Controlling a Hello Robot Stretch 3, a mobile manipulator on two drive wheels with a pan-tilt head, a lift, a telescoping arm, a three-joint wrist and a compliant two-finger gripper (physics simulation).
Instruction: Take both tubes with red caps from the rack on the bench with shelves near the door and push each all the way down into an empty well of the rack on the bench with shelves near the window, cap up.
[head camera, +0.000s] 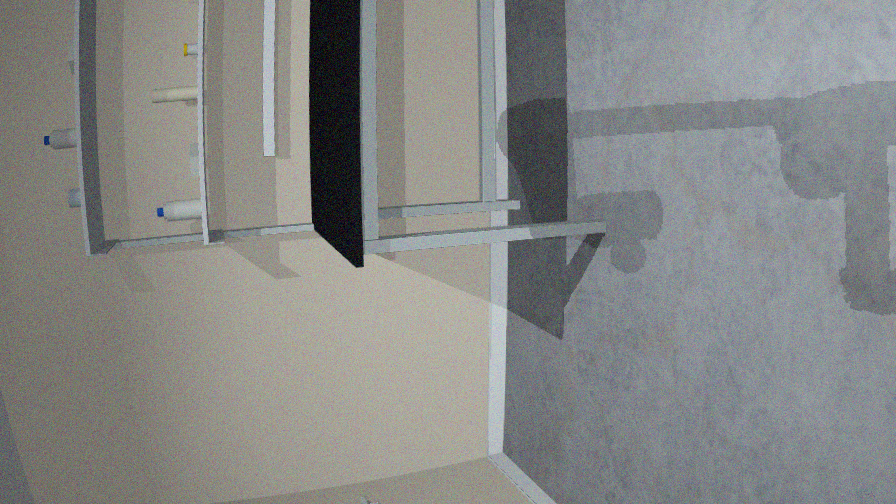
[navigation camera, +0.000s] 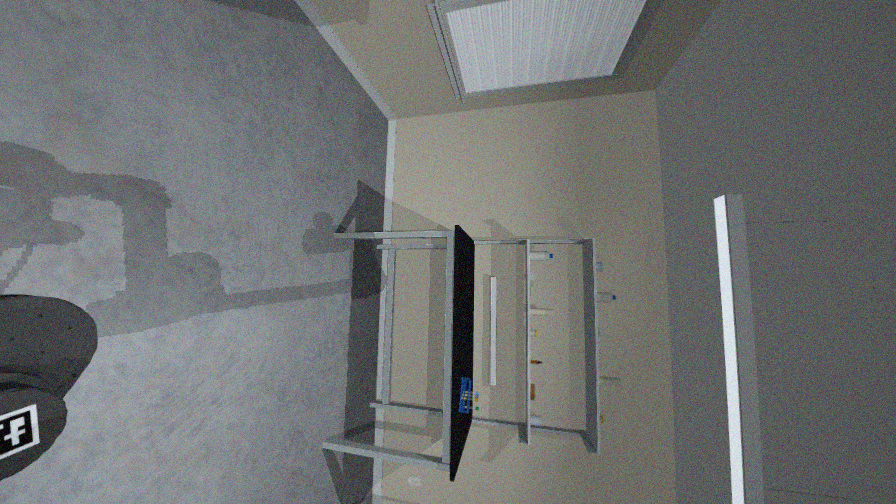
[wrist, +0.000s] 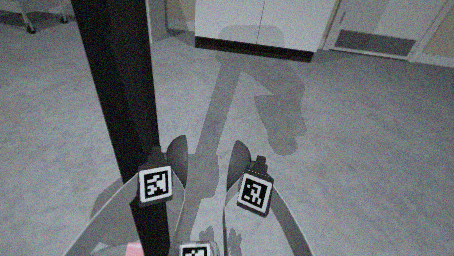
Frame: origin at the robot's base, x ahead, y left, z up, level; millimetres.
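Seen in the pictures: gripper, between the fingertips: (wrist: 209, 155).
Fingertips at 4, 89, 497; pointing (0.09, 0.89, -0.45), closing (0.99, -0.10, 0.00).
A point is followed by its place in that frame, as x, y, z.
A blue rack (navigation camera: 464, 401) {-1748, 973, 945} with several small tubes stands on the black top of a bench with shelves (head camera: 336, 125) {-1906, 276, 915} (navigation camera: 462, 300) {-1868, 340, 915}, in the navigation view beside a window with a slatted blind (navigation camera: 538, 47) {-2087, -1414, 1431}. Yellow and green caps show at the rack; no red cap can be made out at this size. The rack does not show in the head view. My gripper (wrist: 209, 155) {4, 89, 497} is open in the wrist view, with floor behind its parted fingertips and nothing between them. It is away from the rack. The other rack, the one on the bench near the door, does not show.
Bottles and other small items stand on the bench's two shelves (head camera: 87, 125) {-2255, 402, 1810} (navigation camera: 590, 344) {-2225, 711, 1810}. In the wrist view, a black upright post (wrist: 120, 75) stands left of the gripper, and a white cabinet (wrist: 280, 25) {560, 1564, 253} and a door (wrist: 372, 25) {1485, 1876, 257} stand across the floor.
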